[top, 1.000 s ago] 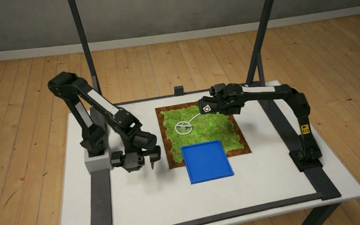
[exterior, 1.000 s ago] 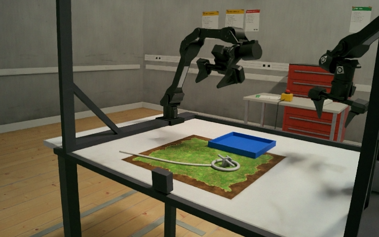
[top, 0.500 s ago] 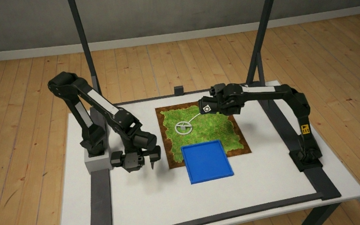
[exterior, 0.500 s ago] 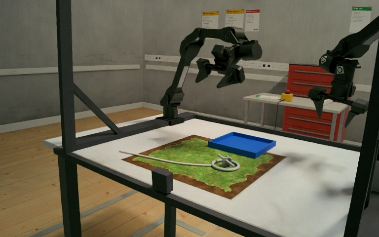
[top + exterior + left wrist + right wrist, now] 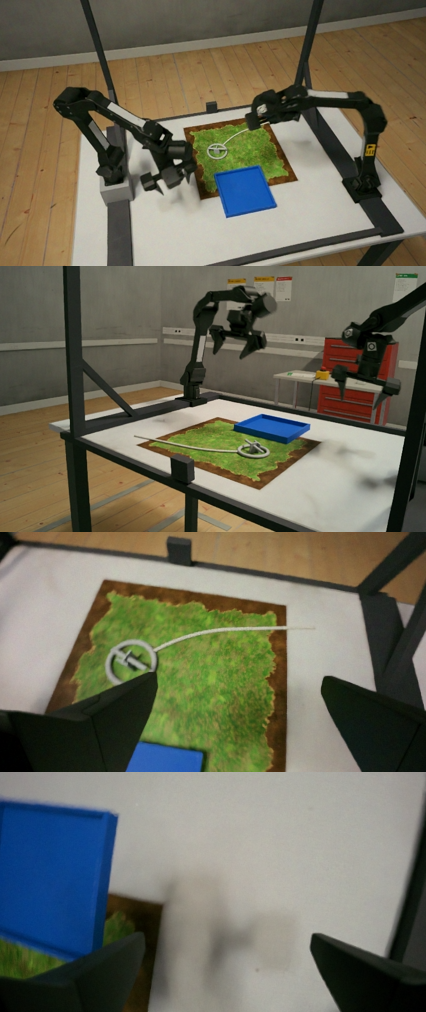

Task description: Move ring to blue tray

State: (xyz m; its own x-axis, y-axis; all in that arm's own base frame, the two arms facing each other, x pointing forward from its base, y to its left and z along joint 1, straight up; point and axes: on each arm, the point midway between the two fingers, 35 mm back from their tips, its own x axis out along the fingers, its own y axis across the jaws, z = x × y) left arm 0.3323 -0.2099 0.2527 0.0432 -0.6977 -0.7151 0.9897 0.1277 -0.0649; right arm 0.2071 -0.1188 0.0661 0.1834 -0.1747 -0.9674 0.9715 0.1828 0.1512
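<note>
The grey stake is 270 mm behind my right hand, 160 mm to the left of it and 150 mm below it. Also, from my right hand: ring (270 mm behind, 160 mm to the left, 160 mm below); then blue tray (70 mm behind, 250 mm to the left, 160 mm below); then grass mat (270 mm behind, 240 mm to the left, 180 mm below).
</note>
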